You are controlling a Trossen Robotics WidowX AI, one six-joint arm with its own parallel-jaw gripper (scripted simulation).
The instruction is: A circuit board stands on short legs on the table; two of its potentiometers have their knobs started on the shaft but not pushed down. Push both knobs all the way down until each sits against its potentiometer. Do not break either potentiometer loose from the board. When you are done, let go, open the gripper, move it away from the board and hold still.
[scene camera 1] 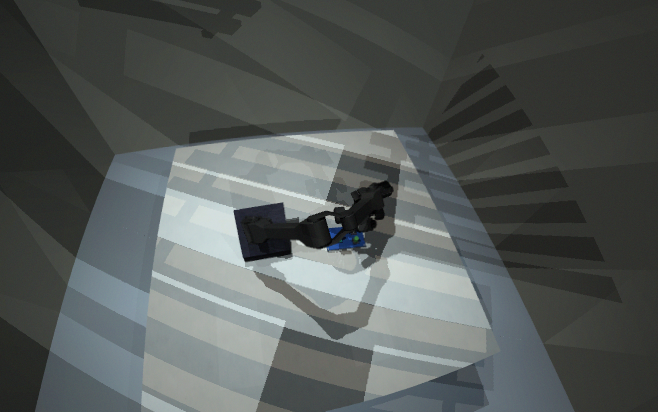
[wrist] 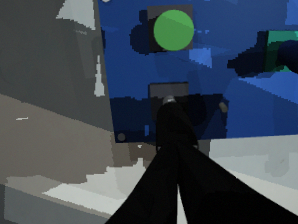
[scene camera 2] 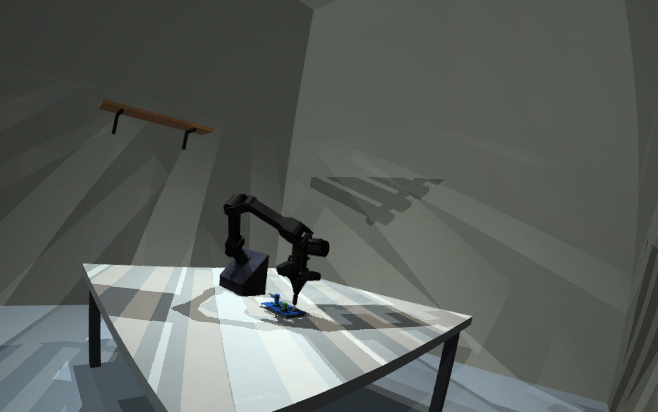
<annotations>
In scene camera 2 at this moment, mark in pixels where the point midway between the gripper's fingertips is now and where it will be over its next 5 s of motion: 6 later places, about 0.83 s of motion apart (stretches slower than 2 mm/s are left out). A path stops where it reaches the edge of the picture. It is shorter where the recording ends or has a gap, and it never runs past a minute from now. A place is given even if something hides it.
My gripper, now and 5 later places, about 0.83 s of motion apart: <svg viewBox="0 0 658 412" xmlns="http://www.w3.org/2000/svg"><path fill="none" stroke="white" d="M295 295L295 296L295 298L295 298L292 292L266 277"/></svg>
</annotations>
